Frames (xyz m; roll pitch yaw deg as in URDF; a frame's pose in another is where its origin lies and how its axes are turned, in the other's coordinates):
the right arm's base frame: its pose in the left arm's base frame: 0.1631 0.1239 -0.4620 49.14 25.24 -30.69
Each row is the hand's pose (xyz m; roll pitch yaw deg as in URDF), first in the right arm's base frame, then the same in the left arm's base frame.
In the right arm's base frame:
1: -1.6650 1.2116 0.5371 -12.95 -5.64 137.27
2: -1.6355 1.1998 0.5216 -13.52 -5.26 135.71
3: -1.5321 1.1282 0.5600 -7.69 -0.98 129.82
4: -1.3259 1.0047 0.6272 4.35 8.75 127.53
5: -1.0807 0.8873 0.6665 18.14 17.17 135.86
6: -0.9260 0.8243 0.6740 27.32 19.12 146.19
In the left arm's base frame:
1: -0.4699 0.9490 1.3947 -35.54 -56.29 107.86
2: -0.4519 0.9429 1.3648 -33.87 -56.50 105.00
3: -0.4209 0.8363 1.2945 -18.52 -53.95 93.03
4: -0.3458 0.6387 1.1618 -1.99 -44.66 87.34
5: -0.2326 0.4476 1.0002 4.45 -34.95 95.85
6: -0.1518 0.3451 0.8956 4.83 -30.04 106.19

